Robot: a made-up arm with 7 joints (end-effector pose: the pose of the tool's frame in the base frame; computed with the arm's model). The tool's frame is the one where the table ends. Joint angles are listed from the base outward.
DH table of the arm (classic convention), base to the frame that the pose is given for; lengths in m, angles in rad. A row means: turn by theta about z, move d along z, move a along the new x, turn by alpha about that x. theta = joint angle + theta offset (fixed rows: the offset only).
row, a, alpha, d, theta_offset
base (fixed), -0.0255, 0, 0, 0.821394
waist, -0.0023, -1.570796, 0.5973, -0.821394
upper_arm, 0.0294, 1.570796, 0.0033, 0
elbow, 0.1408, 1.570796, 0.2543, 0
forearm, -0.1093, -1.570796, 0.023, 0
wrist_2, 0.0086, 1.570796, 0.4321, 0
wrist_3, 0.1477, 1.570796, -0.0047, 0
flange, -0.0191, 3.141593, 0, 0.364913
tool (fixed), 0, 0, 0.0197, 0.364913
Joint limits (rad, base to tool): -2.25..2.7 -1.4..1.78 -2.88..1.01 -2.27..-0.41 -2..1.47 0.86..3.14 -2.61..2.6
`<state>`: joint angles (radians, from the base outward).
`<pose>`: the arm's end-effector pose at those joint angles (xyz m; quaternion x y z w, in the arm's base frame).
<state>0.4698 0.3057 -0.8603 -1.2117 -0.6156 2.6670 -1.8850</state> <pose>0.6488 -0.0828 1.0828 -0.6402 0.0903 0.6520 0.3961</pose>
Working (the frame after each row of the table, in the pose's form):
after base (fixed): -0.0174 -0.0187 0.0000 0.0000 0.0000 0.3992 0.9168
after waist: -0.0194 -0.0197 0.5973 -0.6877 -0.1646 0.1646 0.6877
after upper_arm: 0.0041 -0.0041 0.5885 -0.0354 0.1481 0.2300 0.9612
after elbow: 0.1987 -0.0250 0.8033 0.6191 -0.0509 -0.2203 0.7520
after forearm: 0.1837 -0.0168 0.9137 0.0320 0.6506 -0.2111 0.7288
after wrist_2: 0.5863 -0.1620 0.9735 0.3280 0.1469 -0.7437 0.5637
after wrist_3: 0.6705 -0.0834 1.0661 0.7603 0.0628 0.4649 0.4493
after flange: 0.6638 -0.0951 1.0796 -0.6460 -0.0274 0.5693 0.5078

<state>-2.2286 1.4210 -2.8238 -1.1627 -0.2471 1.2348 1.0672</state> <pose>-0.4408 -0.2583 1.2559 0.4866 -0.5049 -0.0398 0.7118</pose>
Working (the frame after each row of the table, in the pose's form):
after base (fixed): -0.0174 -0.0187 0.0000 0.0000 0.0000 0.3992 0.9168
after waist: -0.0160 -0.0168 0.5973 -0.3117 0.6347 -0.6347 0.3117
after upper_arm: -0.0160 -0.0223 0.5682 0.5854 0.2875 -0.6804 0.3341
after elbow: -0.1924 -0.1786 0.7384 0.5729 -0.1315 0.7503 0.3024
after forearm: -0.2281 -0.2828 0.7198 -0.0805 -0.1812 0.4707 0.8597
after wrist_2: -0.3897 -0.2909 1.1205 0.6036 0.1212 0.3896 0.6850
after wrist_3: -0.4143 -0.2588 1.2627 -0.6331 -0.3278 -0.6822 0.1622
after flange: -0.4259 -0.2455 1.2555 0.5702 -0.4082 -0.1683 0.6928

